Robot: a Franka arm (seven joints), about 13 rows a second.
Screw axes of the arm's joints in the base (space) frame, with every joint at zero. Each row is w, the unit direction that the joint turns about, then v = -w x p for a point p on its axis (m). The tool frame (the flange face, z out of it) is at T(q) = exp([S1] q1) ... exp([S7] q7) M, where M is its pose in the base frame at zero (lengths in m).
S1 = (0, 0, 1, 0, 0, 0)
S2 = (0, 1, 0, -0.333, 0, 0)
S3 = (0, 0, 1, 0, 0, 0)
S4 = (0, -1, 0, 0.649, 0, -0.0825)
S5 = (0, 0, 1, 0, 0, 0)
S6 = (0, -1, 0, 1.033, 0, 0)
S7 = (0, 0, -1, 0, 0.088, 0)
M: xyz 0.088 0 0.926 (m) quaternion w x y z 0 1 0 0
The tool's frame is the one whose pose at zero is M.
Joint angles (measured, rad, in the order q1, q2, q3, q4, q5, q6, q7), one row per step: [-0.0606, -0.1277, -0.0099, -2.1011, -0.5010, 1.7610, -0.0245]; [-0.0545, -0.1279, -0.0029, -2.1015, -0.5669, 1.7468, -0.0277]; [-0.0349, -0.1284, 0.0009, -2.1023, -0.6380, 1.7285, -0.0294]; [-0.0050, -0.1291, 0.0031, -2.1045, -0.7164, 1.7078, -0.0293]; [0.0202, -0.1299, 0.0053, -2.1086, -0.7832, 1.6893, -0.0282]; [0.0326, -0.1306, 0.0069, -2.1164, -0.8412, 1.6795, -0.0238]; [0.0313, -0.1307, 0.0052, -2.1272, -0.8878, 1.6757, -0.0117]
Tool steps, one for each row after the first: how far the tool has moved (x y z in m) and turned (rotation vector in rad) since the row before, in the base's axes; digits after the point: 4 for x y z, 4 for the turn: [0.0000, 0.0007, 0.0020, -0.0628, 0.0181, 0.0349]; [0.0005, 0.0052, 0.0025, -0.0689, 0.0195, 0.0431]; [0.0009, 0.0088, 0.0028, -0.0772, 0.0190, 0.0509]; [0.0004, 0.0076, 0.0020, -0.0670, 0.0153, 0.0414]; [-0.0001, 0.0023, 0.0003, -0.0573, 0.0088, 0.0277]; [-0.0010, -0.0048, -0.0017, -0.0456, 0.0023, 0.0057]
